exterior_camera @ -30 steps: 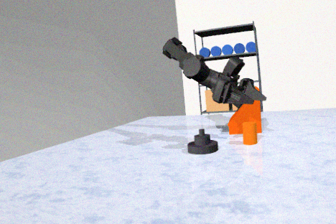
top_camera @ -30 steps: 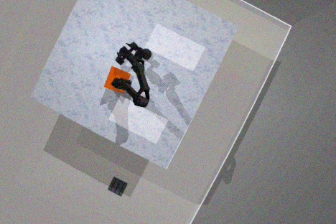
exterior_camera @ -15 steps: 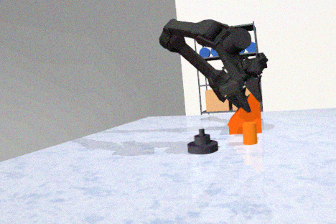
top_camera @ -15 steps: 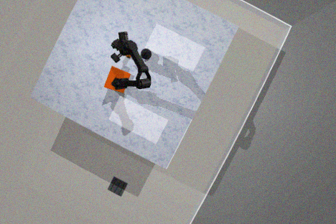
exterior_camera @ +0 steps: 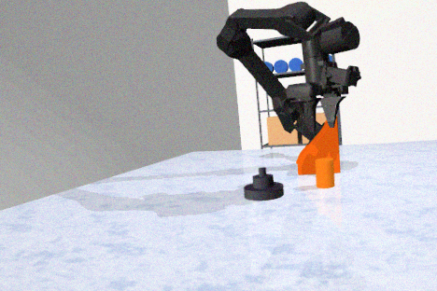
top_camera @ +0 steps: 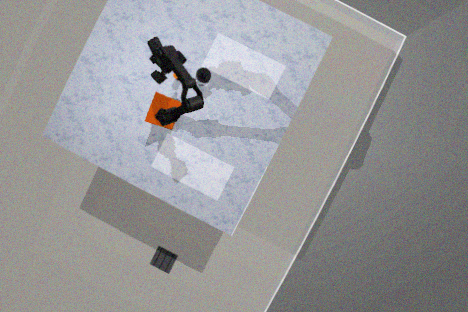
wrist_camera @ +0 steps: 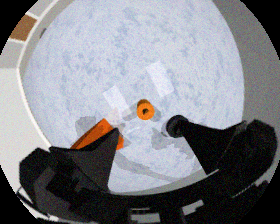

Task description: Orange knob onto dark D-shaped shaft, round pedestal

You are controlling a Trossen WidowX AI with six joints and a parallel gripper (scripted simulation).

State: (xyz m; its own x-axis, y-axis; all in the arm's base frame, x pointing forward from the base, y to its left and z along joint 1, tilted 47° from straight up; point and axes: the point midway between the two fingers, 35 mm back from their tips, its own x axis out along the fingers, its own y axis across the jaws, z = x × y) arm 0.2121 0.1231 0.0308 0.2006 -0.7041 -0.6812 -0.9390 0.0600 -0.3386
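Right now my gripper tip is 100 mm above the orange knob. From my gripper tip the other things lie so: dark round pedestal (90 mm ahead, 120 mm to the right, 90 mm below).
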